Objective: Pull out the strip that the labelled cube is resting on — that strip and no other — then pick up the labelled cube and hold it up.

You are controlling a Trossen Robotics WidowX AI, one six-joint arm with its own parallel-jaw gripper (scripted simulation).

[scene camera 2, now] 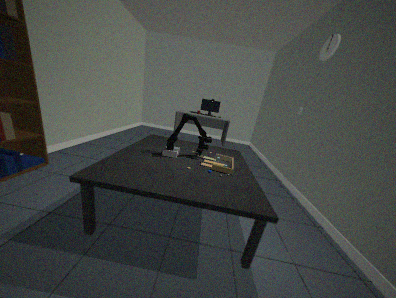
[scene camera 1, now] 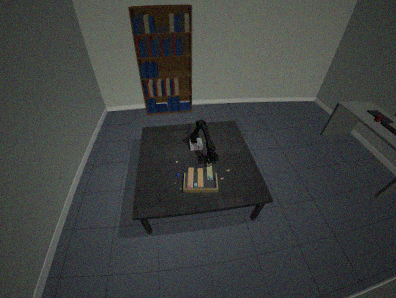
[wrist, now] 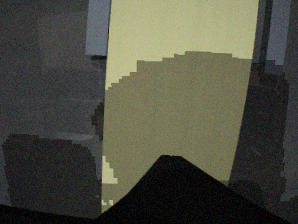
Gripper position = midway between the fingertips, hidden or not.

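My gripper [wrist: 169,165] visible. Pale yellow strip [wrist: 176,85] too.
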